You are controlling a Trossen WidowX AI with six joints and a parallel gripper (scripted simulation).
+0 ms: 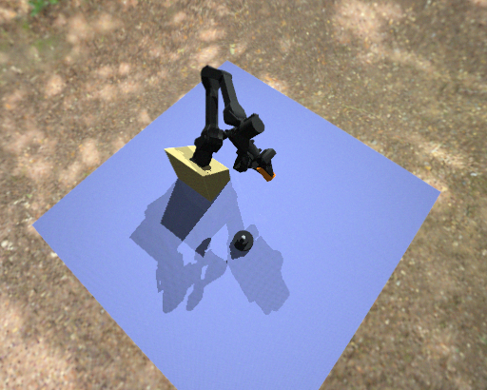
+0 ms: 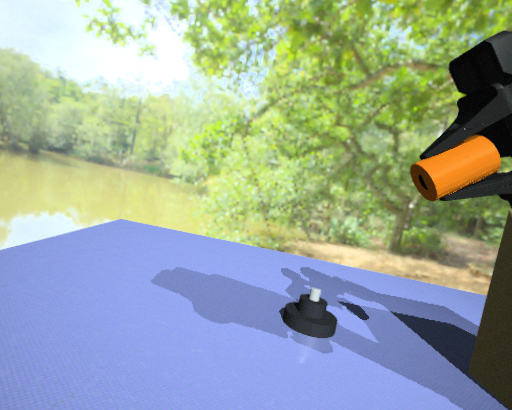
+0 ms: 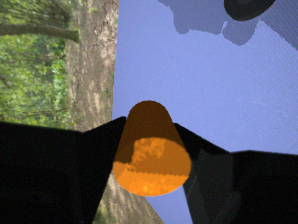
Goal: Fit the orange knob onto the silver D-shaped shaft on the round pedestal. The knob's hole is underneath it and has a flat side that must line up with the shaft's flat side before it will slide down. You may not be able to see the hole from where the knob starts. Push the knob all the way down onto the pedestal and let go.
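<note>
Right now the orange knob is 30 mm behind my gripper tip and 20 mm above it. From my gripper tip the other things lie so: round pedestal: 10 mm ahead, 200 mm to the right, 210 mm below.
</note>
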